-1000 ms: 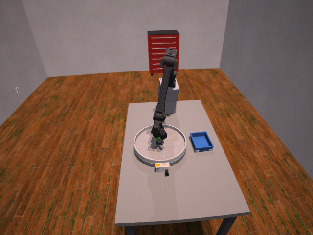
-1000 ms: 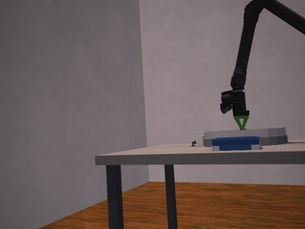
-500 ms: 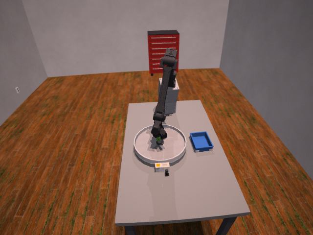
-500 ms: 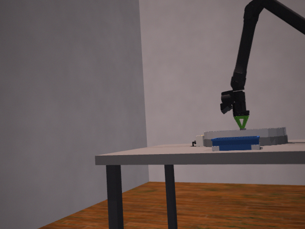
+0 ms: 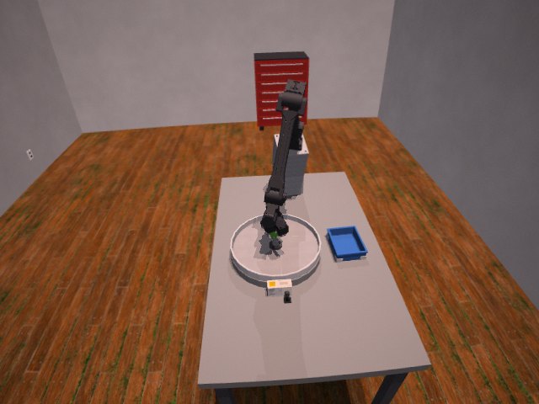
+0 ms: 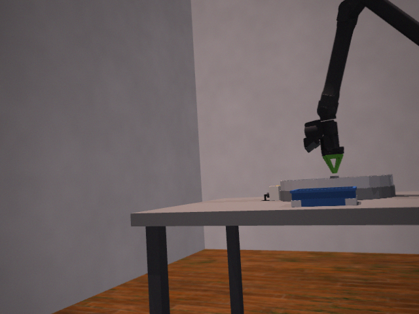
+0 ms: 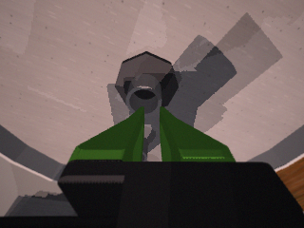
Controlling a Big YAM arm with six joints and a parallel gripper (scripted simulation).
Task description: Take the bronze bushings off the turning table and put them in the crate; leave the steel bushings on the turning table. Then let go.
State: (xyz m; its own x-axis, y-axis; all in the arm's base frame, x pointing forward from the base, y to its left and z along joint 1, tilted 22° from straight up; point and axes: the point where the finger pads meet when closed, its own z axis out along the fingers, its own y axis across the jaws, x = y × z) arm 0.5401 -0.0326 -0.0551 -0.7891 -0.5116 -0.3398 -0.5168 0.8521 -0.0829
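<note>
The turning table is 50 mm below my hand and 10 mm to the left of it. Also, from my hand: blue crate (350 mm to the left, 80 mm below, 70 mm behind).
</note>
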